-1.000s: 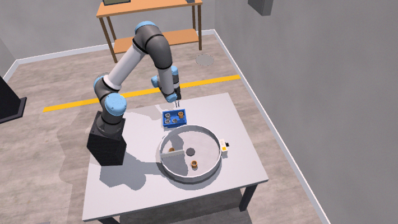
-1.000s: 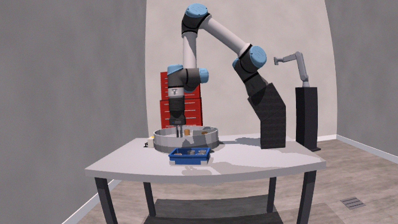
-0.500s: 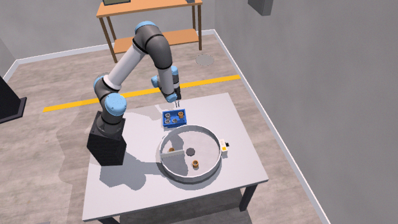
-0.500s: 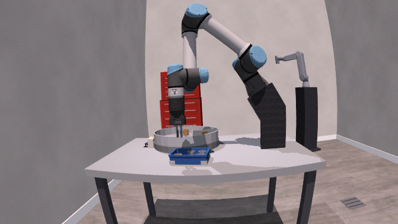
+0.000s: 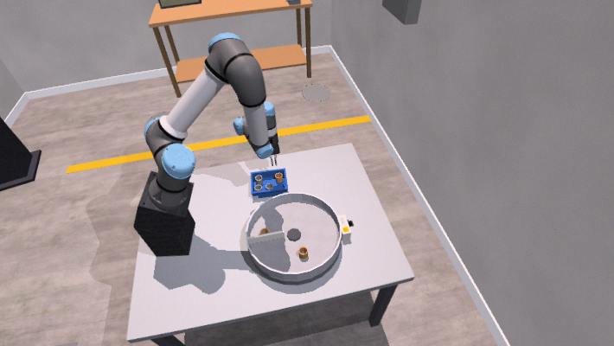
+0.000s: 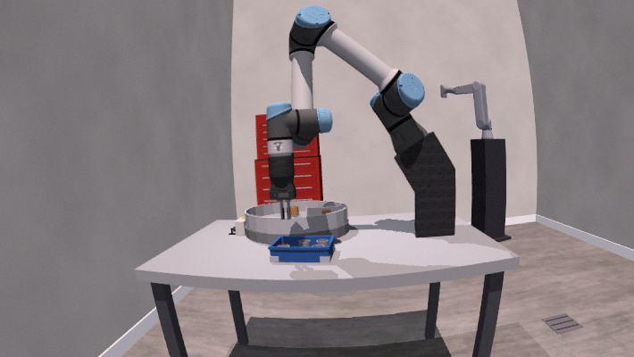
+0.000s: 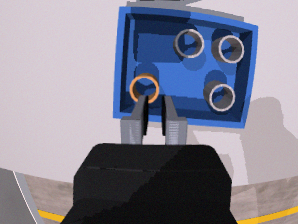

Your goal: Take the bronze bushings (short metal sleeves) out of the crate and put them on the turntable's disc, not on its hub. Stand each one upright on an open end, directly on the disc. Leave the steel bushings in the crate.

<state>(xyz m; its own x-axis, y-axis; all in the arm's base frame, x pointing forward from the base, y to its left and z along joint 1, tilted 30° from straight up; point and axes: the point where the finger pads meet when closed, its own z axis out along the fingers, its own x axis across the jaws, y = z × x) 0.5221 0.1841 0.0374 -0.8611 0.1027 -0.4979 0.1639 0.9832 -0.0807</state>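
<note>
My gripper is now 120 mm above the blue crate, 50 mm past it and 20 mm to the left of it. Round my hand: turntable disc: 390 mm to the right, 100 mm below, 50 mm behind.
</note>
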